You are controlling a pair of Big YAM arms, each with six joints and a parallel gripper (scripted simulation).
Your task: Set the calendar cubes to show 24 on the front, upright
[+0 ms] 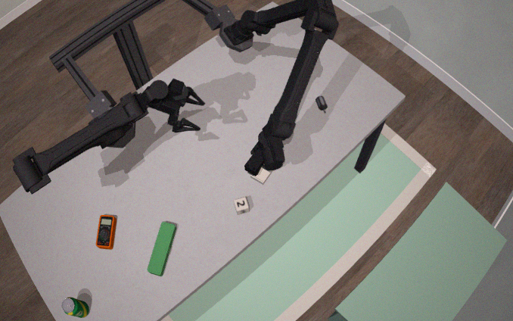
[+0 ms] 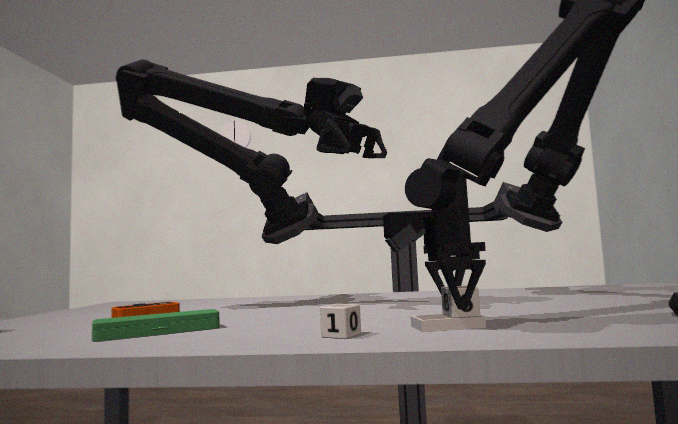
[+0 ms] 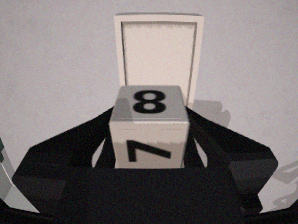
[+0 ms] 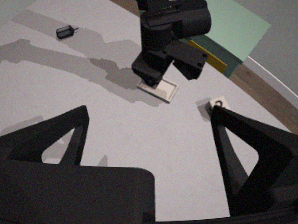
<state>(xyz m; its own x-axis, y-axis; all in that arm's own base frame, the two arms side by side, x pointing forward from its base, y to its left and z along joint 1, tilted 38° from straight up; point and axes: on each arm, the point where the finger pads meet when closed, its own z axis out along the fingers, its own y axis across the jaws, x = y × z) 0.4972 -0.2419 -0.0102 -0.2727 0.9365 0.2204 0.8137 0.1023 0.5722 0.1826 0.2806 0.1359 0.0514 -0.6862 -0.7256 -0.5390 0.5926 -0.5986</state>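
My left hand is 20 mm to the left of the calendar tray and 30 mm above it. The rest, counted from my left hand: green box 40 mm behind, 500 mm to the right, 20 mm below; then dark object 30 mm behind, 360 mm to the left, 20 mm below.
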